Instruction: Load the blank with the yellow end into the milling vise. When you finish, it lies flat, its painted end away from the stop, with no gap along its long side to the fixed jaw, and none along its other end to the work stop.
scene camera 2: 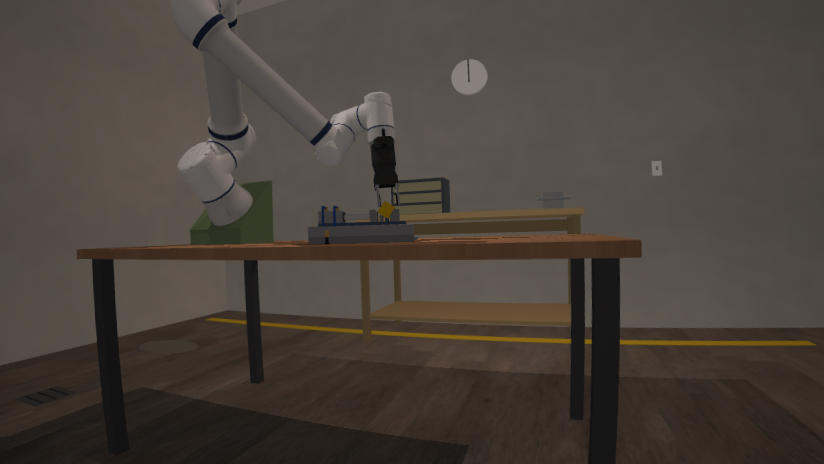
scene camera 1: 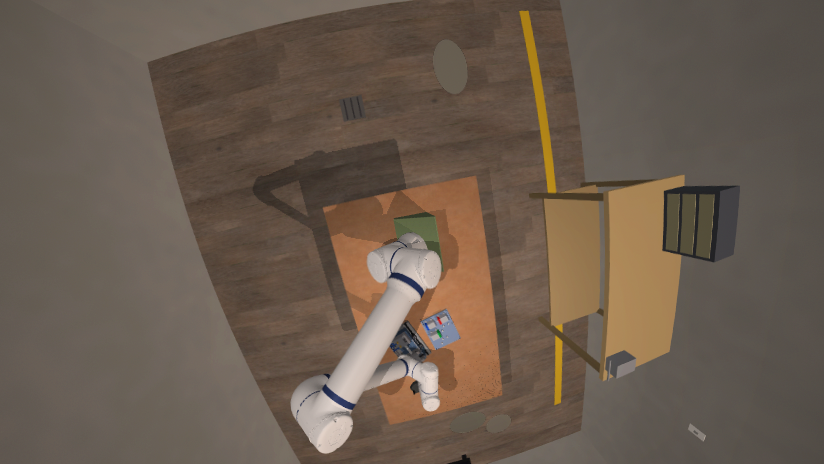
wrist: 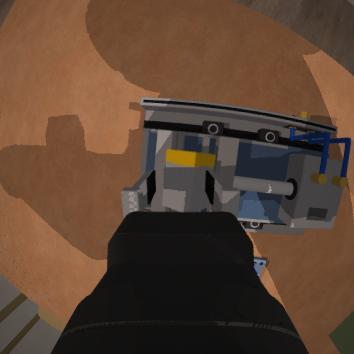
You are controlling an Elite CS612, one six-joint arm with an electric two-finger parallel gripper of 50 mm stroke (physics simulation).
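Observation:
The blank with the yellow end [scene camera 2: 386, 209] [wrist: 186, 175] is in the milling vise [scene camera 1: 410, 344] [scene camera 2: 362, 232] [wrist: 322, 192], between the jaws. Its yellow end shows as a diamond in scene camera 2. In the wrist view two of its long faces show, so it is rolled onto an edge and does not lie flat. My gripper [scene camera 2: 387, 198] [wrist: 180, 180] is open, one finger on each side of the blank's grey part, holding nothing. The blank's other end and the work stop are hidden by the gripper body in the wrist view. Contact with the fixed jaw cannot be told.
A light-blue board [scene camera 1: 452, 335] [wrist: 259, 264] with coloured parts lies beside the vise on the wooden table [scene camera 1: 475, 276] [scene camera 2: 518, 247]. A green block-shaped object [scene camera 1: 416, 225] [scene camera 2: 259, 213] stands farther along the table. Blue handles [wrist: 326, 150] rise at the vise's screw end.

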